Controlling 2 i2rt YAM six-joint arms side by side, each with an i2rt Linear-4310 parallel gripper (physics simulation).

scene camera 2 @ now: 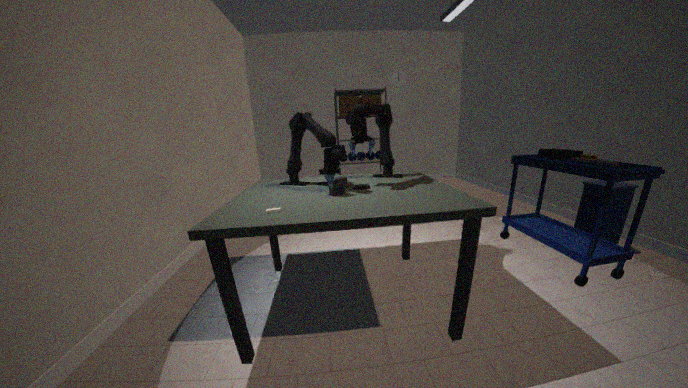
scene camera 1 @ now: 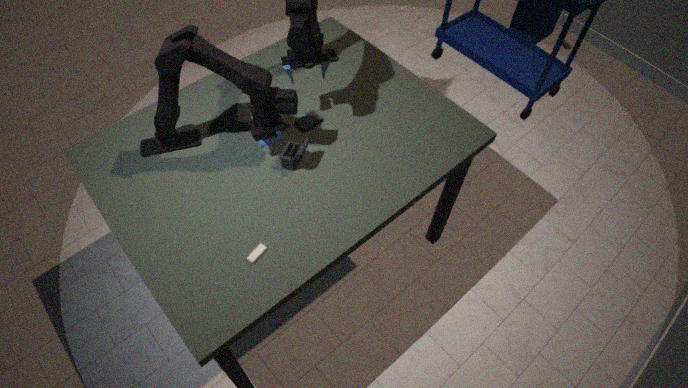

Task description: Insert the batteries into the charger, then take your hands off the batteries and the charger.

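Where they show: left gripper, fingertip midpoint: (scene camera 2: 362, 155) (scene camera 1: 308, 80); right gripper, fingertip midpoint: (scene camera 1: 269, 147); left arm's base, link origin: (scene camera 2: 387, 176); right arm's base, link origin: (scene camera 2: 294, 184) (scene camera 1: 171, 143).
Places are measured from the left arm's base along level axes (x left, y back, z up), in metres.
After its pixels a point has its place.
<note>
A grey charger (scene camera 1: 293, 155) @[z 0.026, x -0.189, y -0.481 m] (scene camera 2: 338, 187) @[z 0.042, x -0.177, y -0.498 m] with open slots stands on the table (scene camera 1: 360, 185) @[z 0.000, x -0.015, y -0.635 m] (scene camera 2: 390, 207) @[z 0.000, x 0.104, y -0.634 m]. A small dark object (scene camera 1: 309, 121) @[z 0.013, x -0.098, y -0.338 m] (scene camera 2: 360, 186) @[z 0.014, x -0.100, y -0.356 m] lies behind it; I cannot tell what it is. Individual batteries cannot be made out in either view. My right gripper (scene camera 1: 270, 140) @[z 0.023, x -0.255, y -0.424 m] (scene camera 2: 330, 181) @[z 0.023, x -0.255, y -0.424 m] is low beside the charger, on its left, pointing down with its fingers shut and empty. Its tips are partly hard to see in the dim picture. My left gripper (scene camera 1: 307, 75) @[z 0.181, x -0.095, y -0.323 m] (scene camera 2: 362, 151) @[z 0.181, x -0.095, y -0.323 m] is open and empty, raised above the table behind the charger.
A small white block (scene camera 1: 256, 252) @[z 0.012, x -0.371, y -0.781 m] (scene camera 2: 273, 209) @[z 0.012, x -0.367, y -0.786 m] lies on the table, nearer the front left edge. A blue cart (scene camera 1: 500, 54) (scene camera 2: 555, 236) stands on the floor to the right. A rack (scene camera 2: 336, 131) stands behind the arms by the back wall.
</note>
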